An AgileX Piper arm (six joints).
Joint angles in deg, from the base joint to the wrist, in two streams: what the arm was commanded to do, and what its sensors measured. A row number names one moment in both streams.
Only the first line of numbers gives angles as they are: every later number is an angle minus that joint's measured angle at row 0.
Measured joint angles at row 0: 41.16, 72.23, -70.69, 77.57, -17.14, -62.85
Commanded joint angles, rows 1 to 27: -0.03, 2.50, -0.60, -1.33, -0.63, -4.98; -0.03, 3.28, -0.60, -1.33, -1.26, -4.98; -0.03, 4.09, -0.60, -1.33, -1.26, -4.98; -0.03, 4.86, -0.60, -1.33, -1.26, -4.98; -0.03, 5.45, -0.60, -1.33, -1.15, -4.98; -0.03, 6.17, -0.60, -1.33, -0.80, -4.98; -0.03, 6.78, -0.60, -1.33, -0.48, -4.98; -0.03, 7.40, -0.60, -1.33, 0.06, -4.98; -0.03, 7.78, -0.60, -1.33, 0.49, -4.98; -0.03, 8.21, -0.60, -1.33, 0.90, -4.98; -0.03, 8.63, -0.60, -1.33, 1.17, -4.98; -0.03, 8.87, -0.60, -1.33, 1.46, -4.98; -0.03, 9.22, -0.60, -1.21, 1.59, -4.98; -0.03, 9.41, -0.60, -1.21, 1.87, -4.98; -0.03, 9.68, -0.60, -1.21, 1.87, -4.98; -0.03, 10.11, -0.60, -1.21, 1.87, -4.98; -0.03, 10.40, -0.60, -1.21, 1.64, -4.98; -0.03, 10.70, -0.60, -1.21, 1.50, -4.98; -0.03, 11.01, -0.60, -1.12, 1.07, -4.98; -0.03, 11.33, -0.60, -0.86, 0.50, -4.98; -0.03, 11.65, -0.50, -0.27, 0.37, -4.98; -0.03, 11.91, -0.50, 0.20, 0.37, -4.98; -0.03, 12.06, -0.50, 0.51, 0.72, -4.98; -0.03, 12.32, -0.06, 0.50, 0.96, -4.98; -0.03, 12.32, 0.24, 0.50, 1.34, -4.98; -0.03, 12.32, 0.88, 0.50, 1.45, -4.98; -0.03, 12.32, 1.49, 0.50, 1.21, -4.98
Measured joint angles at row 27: 0.04, 12.59, 0.11, 0.57, 1.56, -4.32
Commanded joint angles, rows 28 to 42: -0.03, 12.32, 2.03, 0.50, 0.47, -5.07; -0.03, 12.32, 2.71, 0.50, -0.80, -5.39; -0.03, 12.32, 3.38, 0.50, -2.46, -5.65; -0.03, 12.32, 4.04, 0.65, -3.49, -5.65; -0.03, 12.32, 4.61, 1.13, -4.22, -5.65; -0.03, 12.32, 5.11, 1.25, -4.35, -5.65; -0.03, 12.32, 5.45, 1.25, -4.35, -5.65; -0.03, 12.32, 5.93, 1.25, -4.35, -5.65; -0.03, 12.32, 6.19, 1.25, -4.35, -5.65; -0.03, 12.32, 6.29, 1.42, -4.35, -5.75; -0.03, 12.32, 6.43, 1.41, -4.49, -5.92; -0.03, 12.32, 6.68, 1.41, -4.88, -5.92; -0.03, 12.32, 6.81, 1.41, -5.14, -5.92; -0.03, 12.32, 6.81, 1.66, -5.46, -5.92; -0.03, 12.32, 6.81, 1.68, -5.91, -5.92
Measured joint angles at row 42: 0.04, 12.72, 6.68, 1.92, -3.94, -5.22
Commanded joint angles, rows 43 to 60: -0.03, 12.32, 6.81, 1.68, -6.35, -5.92; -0.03, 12.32, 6.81, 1.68, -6.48, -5.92; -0.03, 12.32, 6.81, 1.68, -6.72, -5.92; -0.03, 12.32, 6.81, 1.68, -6.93, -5.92; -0.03, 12.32, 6.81, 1.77, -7.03, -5.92; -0.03, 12.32, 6.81, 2.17, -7.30, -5.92; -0.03, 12.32, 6.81, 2.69, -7.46, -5.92; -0.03, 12.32, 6.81, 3.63, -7.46, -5.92; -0.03, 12.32, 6.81, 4.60, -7.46, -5.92; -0.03, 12.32, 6.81, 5.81, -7.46, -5.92; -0.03, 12.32, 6.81, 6.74, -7.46, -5.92; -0.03, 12.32, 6.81, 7.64, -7.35, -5.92; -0.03, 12.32, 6.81, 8.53, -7.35, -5.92; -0.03, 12.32, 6.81, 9.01, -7.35, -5.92; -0.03, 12.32, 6.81, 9.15, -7.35, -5.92; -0.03, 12.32, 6.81, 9.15, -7.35, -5.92; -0.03, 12.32, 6.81, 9.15, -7.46, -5.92; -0.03, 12.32, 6.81, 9.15, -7.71, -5.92
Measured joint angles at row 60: 0.04, 12.72, 6.90, 9.16, -6.42, -5.31
